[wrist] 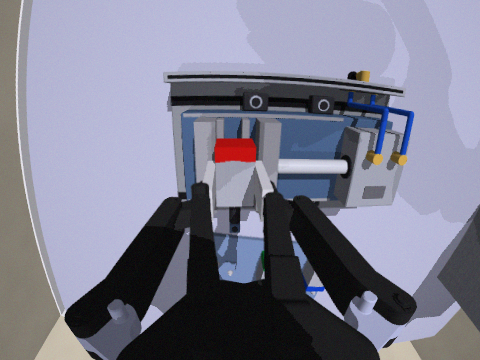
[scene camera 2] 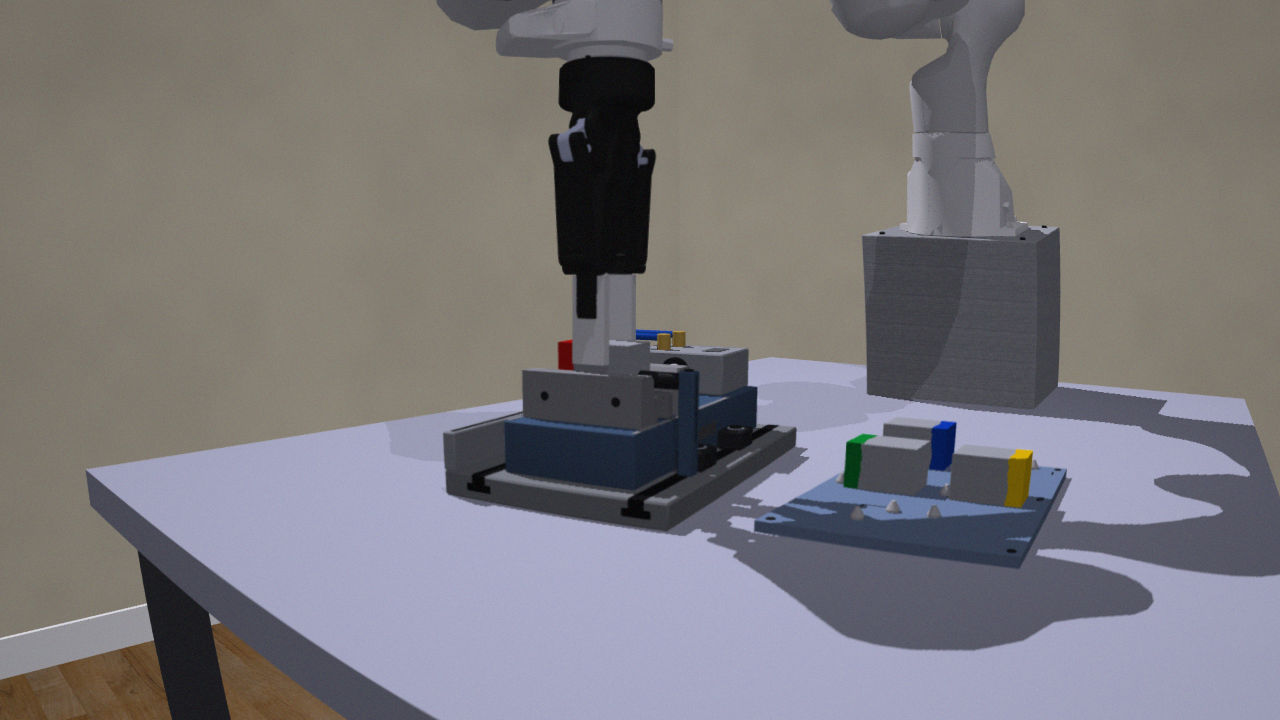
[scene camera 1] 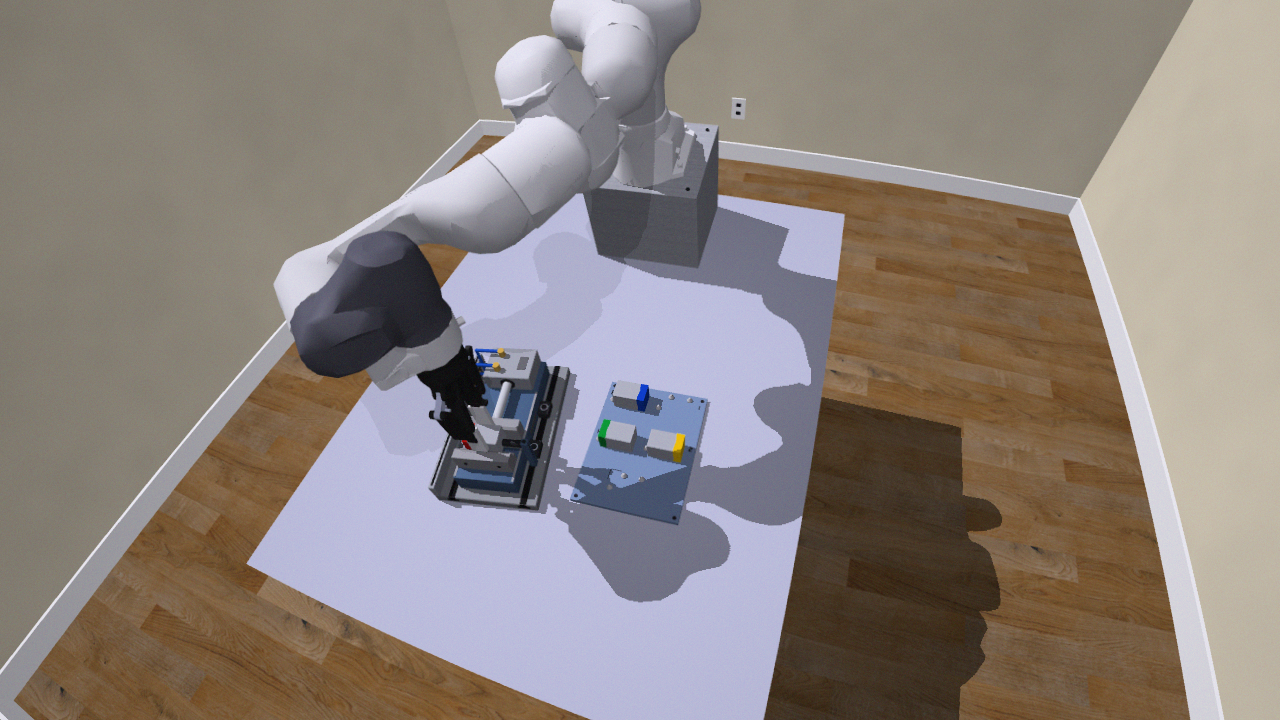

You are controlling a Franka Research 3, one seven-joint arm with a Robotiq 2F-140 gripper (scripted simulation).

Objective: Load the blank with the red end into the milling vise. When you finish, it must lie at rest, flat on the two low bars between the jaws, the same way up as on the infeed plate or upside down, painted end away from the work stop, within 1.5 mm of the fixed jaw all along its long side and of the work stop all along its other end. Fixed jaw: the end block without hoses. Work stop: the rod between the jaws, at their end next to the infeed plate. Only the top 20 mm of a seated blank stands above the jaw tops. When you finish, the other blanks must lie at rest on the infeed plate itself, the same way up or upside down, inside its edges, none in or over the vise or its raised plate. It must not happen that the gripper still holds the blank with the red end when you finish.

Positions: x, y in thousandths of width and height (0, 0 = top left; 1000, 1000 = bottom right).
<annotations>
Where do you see a yellow-ended blank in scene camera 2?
781, 662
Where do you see a green-ended blank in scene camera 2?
700, 647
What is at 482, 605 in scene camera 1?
A green-ended blank.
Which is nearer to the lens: the red-ended blank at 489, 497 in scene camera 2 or the blue-ended blank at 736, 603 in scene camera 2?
The red-ended blank.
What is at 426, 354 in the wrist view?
A fixed jaw.
</annotations>
